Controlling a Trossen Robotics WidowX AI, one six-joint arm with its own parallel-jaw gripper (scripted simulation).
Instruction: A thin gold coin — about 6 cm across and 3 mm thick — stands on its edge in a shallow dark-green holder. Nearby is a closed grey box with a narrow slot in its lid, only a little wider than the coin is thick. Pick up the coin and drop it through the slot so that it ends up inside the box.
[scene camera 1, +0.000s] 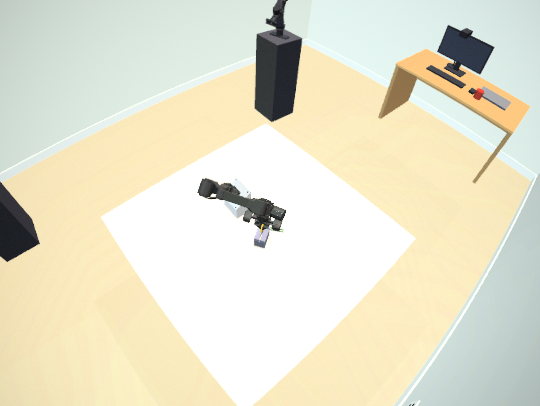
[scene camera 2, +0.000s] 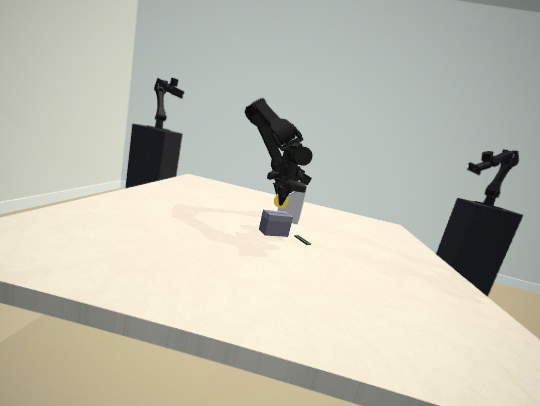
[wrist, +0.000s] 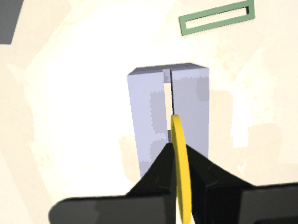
My gripper (scene camera 2: 279, 205) holds a gold coin.
My gripper is seen too in the wrist view (wrist: 175, 149).
